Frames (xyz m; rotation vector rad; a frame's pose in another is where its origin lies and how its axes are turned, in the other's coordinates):
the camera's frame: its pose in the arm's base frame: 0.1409 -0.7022 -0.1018 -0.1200 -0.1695 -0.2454
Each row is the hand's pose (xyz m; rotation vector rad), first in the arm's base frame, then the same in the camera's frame.
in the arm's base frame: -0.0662 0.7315 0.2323 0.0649 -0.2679 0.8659
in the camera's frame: -0.4688 1.2961 0.5571 0.2864 -0.1542 1.0809
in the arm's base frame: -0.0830 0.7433 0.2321 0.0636 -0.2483 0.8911
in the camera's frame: -0.4876 1.3033 0.5611 0.2847 -0.1367 1.1077
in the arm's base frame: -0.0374 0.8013 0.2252 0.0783 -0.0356 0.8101
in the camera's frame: -0.4587 1.3713 0.5554 0.2685 0.0872 1.0437
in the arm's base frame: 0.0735 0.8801 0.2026 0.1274 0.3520 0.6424
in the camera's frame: -0.3750 1.4772 0.5274 0.2570 0.4974 0.8987
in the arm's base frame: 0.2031 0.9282 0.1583 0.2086 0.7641 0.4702
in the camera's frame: -0.2702 1.5604 0.4710 0.2704 0.9334 0.7389
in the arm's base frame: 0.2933 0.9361 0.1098 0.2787 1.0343 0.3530
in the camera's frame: -0.1946 1.5954 0.4109 0.2936 1.2200 0.6227
